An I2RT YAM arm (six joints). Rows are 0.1 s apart.
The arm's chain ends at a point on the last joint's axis. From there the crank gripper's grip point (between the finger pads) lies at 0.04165 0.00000 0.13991 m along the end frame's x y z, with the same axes.
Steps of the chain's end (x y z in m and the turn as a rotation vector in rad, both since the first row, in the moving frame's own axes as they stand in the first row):
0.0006 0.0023 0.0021 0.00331 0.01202 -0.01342
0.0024 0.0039 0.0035 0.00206 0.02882 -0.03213
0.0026 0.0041 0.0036 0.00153 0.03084 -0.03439
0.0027 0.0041 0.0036 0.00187 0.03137 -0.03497
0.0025 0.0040 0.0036 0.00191 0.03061 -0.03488
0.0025 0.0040 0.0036 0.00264 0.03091 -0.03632
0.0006 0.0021 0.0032 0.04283 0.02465 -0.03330
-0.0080 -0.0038 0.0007 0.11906 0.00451 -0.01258
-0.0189 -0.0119 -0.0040 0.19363 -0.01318 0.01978
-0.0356 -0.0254 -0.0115 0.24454 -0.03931 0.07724
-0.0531 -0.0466 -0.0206 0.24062 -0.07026 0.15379
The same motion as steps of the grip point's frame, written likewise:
0.0023 0.0013 0.0016 0.00331 0.01202 -0.01342
0.0064 0.0022 0.0022 0.00206 0.02882 -0.03213
0.0069 0.0024 0.0022 0.00153 0.03084 -0.03439
0.0070 0.0023 0.0022 0.00187 0.03137 -0.03497
0.0067 0.0022 0.0023 0.00191 0.03061 -0.03488
0.0068 0.0020 0.0022 0.00264 0.03091 -0.03632
0.0039 -0.0053 0.0020 0.04283 0.02465 -0.03330
-0.0075 -0.0209 -0.0005 0.11906 0.00451 -0.01258
-0.0205 -0.0381 -0.0060 0.19363 -0.01318 0.01978
-0.0399 -0.0565 -0.0138 0.24454 -0.03931 0.07724
-0.0608 -0.0746 -0.0213 0.24062 -0.07026 0.15379

